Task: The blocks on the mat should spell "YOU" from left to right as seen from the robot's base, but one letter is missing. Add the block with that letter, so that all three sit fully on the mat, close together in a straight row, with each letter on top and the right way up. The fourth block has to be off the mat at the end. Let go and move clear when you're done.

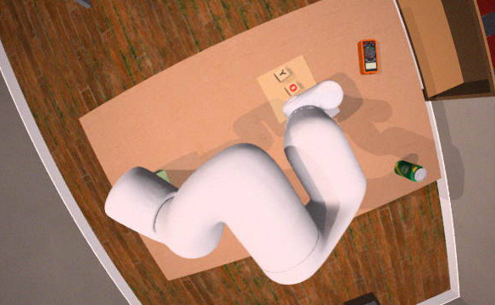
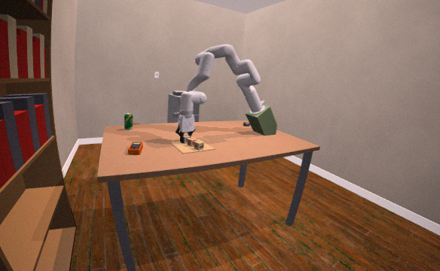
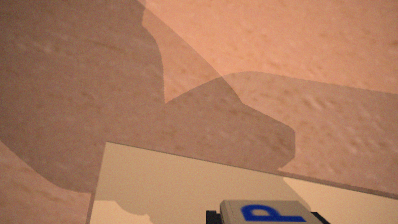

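My gripper is now 70 mm to the right of the tan mat, 20 mm above it and 10 mm past it. The rest, counted from my hand: orange multimeter (320 mm ahead, 20 mm to the left, 10 mm below); green soda can (470 mm to the right, 250 mm ahead, 40 mm above).
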